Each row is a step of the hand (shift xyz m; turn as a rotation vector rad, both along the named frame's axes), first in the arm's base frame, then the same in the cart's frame.
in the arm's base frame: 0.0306 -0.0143 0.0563 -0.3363 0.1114 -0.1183
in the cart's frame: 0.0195 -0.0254 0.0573 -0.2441 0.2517 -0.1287
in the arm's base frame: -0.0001 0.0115 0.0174 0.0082 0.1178 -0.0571
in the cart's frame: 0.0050 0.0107 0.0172 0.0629 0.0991 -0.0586
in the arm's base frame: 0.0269 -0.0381 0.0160 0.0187 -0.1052 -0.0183
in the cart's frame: 0.0059 -0.0458 0.0173 -0.0320 -0.1023 -0.0162
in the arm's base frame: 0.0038 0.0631 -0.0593 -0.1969 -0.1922 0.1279
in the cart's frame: 0.0337 0.0526 -0.0601 -0.2657 -0.0756 0.1255
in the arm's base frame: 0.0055 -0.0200 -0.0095 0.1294 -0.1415 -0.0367
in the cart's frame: -0.0043 -0.0205 -0.0091 0.0494 -0.1863 -0.0312
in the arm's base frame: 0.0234 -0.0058 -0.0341 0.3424 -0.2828 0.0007
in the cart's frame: 0.0186 -0.0169 -0.0334 0.1718 -0.4093 0.0139
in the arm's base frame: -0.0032 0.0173 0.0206 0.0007 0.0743 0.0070
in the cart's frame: 0.0049 0.0173 0.0203 0.0350 0.0656 0.0059
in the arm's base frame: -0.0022 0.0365 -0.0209 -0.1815 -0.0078 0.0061
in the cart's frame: 0.0154 0.0328 -0.0215 -0.1644 0.0775 0.0014
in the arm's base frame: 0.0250 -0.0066 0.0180 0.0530 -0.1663 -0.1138
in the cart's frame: 0.0188 -0.0170 0.0187 -0.0285 -0.1747 -0.1099
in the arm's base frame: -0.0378 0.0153 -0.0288 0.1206 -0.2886 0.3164
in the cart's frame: -0.0259 0.0304 -0.0300 -0.0325 -0.3035 0.3237
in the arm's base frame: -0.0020 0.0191 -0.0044 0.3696 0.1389 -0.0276
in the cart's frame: 0.0072 0.0177 -0.0047 0.3922 -0.0493 -0.0199
